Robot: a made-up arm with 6 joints. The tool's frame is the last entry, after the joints. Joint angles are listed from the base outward.
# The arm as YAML. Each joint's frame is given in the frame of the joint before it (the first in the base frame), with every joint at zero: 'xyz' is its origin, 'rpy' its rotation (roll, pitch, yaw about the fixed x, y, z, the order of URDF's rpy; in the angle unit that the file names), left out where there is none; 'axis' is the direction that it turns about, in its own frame. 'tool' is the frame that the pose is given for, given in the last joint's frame.
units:
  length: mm
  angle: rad
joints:
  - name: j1
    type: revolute
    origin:
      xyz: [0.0, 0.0, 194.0]
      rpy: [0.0, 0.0, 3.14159]
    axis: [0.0, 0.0, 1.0]
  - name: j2
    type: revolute
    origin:
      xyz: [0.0, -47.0, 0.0]
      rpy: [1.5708, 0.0, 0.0]
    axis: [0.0, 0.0, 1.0]
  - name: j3
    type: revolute
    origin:
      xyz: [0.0, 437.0, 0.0]
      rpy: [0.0, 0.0, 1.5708]
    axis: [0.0, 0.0, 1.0]
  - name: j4
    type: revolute
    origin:
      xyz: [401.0, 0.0, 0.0]
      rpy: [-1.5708, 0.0, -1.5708]
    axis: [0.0, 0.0, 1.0]
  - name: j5
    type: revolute
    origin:
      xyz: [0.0, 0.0, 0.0]
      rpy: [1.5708, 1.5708, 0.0]
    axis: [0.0, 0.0, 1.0]
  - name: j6
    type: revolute
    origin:
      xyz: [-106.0, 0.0, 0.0]
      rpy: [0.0, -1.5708, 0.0]
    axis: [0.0, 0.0, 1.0]
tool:
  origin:
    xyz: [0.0, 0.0, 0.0]
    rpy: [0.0, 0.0, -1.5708]
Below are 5 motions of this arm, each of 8 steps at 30 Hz.
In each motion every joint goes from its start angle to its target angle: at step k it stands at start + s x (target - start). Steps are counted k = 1, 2, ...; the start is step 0. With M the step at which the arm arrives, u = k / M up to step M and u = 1 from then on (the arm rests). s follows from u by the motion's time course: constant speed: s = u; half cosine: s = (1 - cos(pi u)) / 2; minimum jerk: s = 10 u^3 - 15 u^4 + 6 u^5.
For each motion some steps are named. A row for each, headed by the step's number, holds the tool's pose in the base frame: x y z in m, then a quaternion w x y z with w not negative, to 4 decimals.
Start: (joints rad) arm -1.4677 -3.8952 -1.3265 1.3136 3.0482 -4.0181
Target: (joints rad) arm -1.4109 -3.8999 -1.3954 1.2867 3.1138 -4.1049
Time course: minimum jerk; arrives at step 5
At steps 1, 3, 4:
1: 0.1151 -0.5485 0.0184 0.4680 -0.8191 -0.2892 -0.1623
3: 0.1293 -0.5380 0.0318 0.4572 -0.8126 -0.3322 -0.1424
4: 0.1351 -0.5334 0.0372 0.4528 -0.8091 -0.3497 -0.1341

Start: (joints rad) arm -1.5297 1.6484 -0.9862 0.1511 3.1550 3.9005
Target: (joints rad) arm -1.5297 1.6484 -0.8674 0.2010 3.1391 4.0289
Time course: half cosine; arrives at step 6
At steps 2, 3, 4, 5, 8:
2: 0.0724 -0.6207 0.3879 0.1491 -0.4441 0.8275 0.3094
3: 0.0727 -0.6277 0.3820 0.1515 -0.4338 0.8279 0.3217
4: 0.0731 -0.6345 0.3758 0.1536 -0.4234 0.8280 0.3339
5: 0.0734 -0.6393 0.3712 0.1551 -0.4158 0.8280 0.3429
8: 0.0735 -0.6411 0.3694 0.1555 -0.4130 0.8279 0.3462

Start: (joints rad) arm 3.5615 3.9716 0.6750 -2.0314 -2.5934 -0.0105
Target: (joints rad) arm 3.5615 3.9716 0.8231 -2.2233 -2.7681 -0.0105
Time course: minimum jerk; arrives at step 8
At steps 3, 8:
3: 0.6134 0.1739 -0.0837 0.7859 0.5127 -0.3293 -0.1052
8: 0.5995 0.1825 -0.0527 0.7518 0.4817 -0.4426 -0.0834

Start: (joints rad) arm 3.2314 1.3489 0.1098 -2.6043 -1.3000 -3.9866
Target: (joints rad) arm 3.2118 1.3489 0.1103 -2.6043 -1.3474 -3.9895
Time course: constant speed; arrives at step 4
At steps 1, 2, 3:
1: -0.8500 -0.1721 0.2505 0.1798 0.8556 0.4078 -0.2634
2: -0.8497 -0.1680 0.2501 0.1813 0.8567 0.4078 -0.2586
3: -0.8493 -0.1639 0.2496 0.1828 0.8578 0.4079 -0.2539

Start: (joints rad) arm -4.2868 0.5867 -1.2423 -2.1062 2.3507 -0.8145
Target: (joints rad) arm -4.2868 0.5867 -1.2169 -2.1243 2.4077 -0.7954
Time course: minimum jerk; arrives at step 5
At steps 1, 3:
1: 0.0106 0.0191 0.7934 0.3032 -0.2231 0.9167 0.1338
3: 0.0057 0.0233 0.7953 0.2871 -0.2215 0.9221 0.1354

